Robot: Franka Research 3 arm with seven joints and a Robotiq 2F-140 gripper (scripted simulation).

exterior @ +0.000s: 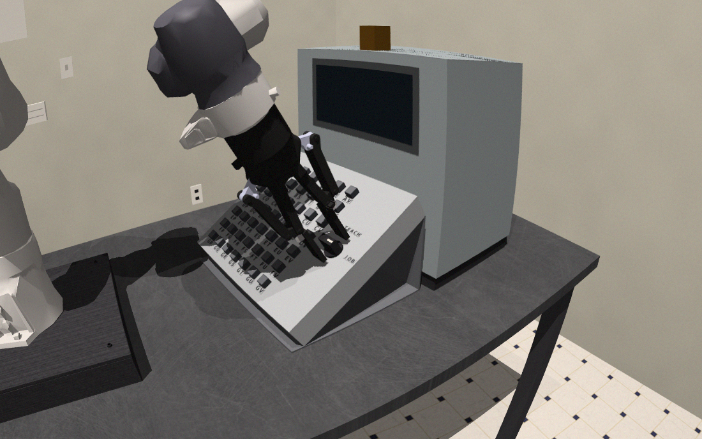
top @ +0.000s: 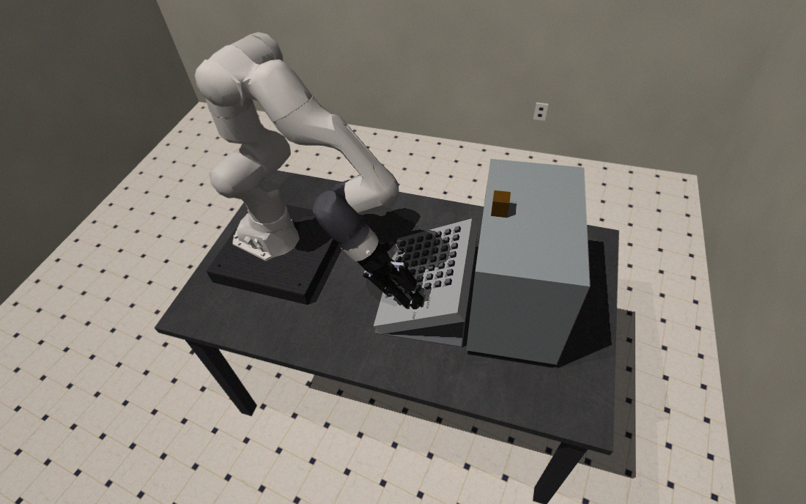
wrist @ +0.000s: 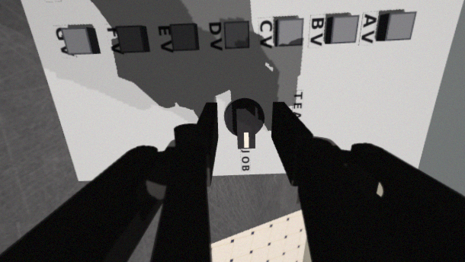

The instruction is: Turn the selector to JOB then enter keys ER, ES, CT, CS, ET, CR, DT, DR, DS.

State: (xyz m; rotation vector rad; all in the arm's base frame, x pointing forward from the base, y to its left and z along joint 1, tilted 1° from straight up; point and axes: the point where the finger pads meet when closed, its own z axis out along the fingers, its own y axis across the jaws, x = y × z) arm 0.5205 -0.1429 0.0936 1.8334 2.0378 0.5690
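Now: the black selector knob 2 cm below my hand and 1 cm ahead of it. Also, from my hand: grey keypad console: 12 cm to the left, 7 cm below, 2 cm ahead.
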